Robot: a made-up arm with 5 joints. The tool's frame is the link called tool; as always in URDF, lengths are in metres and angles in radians.
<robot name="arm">
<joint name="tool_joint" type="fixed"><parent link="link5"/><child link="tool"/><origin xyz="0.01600 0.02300 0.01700" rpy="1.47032 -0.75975 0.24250"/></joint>
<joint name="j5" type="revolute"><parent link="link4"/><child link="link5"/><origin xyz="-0.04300 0.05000 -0.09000" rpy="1.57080 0.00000 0.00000"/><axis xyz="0 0 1"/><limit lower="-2.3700" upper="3.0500" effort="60" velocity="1.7"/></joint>
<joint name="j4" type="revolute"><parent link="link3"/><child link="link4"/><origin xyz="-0.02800 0.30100 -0.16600" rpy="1.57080 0.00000 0.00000"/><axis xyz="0 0 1"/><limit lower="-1.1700" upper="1.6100" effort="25" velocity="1.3"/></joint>
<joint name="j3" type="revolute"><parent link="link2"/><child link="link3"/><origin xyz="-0.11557 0.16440 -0.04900" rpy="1.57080 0.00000 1.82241"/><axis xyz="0 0 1"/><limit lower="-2.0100" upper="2.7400" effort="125" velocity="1.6"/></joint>
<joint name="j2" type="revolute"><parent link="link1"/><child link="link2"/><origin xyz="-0.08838 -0.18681 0.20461" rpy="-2.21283 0.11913 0.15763"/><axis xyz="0 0 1"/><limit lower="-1.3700" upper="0.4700" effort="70" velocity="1.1"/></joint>
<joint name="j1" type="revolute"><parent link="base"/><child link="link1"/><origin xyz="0.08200 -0.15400 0.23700" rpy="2.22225 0.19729 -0.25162"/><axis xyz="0 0 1"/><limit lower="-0.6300" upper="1.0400" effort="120" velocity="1.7"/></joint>
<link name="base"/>
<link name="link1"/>
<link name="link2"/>
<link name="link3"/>
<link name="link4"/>
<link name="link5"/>
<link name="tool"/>
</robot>
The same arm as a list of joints. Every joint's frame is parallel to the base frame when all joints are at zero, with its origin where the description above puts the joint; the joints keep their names.
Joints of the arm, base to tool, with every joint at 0 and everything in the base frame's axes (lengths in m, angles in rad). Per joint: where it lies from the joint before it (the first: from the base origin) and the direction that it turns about. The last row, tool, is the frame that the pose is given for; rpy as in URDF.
j1: axis -0.313089 -0.740574 -0.594579 offset 0.0820 -0.1540 0.2370
j2: axis +z offset -0.1480 -0.0130 -0.2500
j3: axis +x offset -0.0710 0.1880 -0.0490
j4: axis -z offset -0.1660 -0.0280 0.3010
j5: axis -x offset 0.0500 -0.0430 0.0900
tool: offset -0.0170 0.0160 -0.0230 rpy 0.0683 0.1750 2.3454
Joint limits (rad, base to tool): -0.6300..1.0400 -1.3700..0.4700 -2.0100..2.7400 -1.1700..1.6100 -2.3700..3.0500

